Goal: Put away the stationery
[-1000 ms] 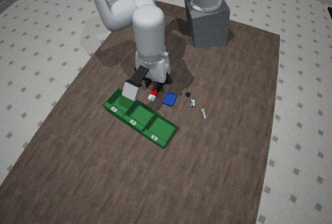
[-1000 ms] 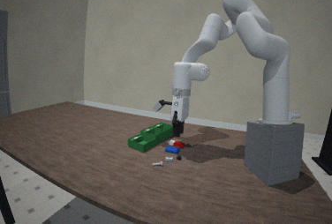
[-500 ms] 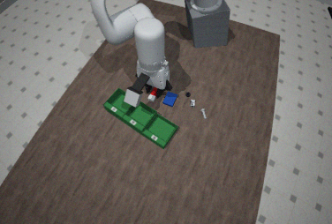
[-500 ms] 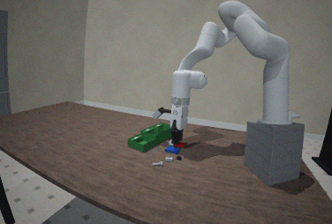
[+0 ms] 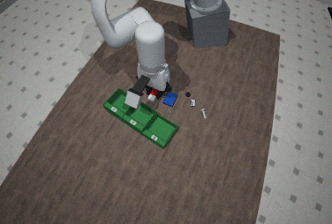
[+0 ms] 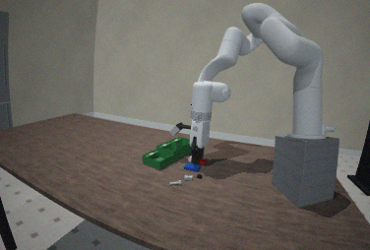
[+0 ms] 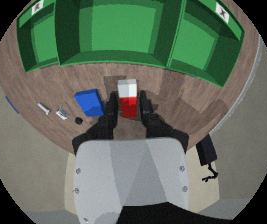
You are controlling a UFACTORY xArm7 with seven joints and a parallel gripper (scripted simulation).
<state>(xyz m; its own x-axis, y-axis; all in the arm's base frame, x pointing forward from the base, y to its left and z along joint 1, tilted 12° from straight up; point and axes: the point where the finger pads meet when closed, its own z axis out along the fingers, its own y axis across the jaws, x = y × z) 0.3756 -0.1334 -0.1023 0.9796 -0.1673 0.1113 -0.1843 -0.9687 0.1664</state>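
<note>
Now: the red block 10 mm ahead of my hand and 20 mm below it. From my hand the other things lie so: blue block 10 mm ahead, 60 mm to the left, 20 mm below; green three-compartment bin 110 mm ahead, 20 mm to the right; black round thing 30 mm behind, 120 mm to the left, 20 mm below.
</note>
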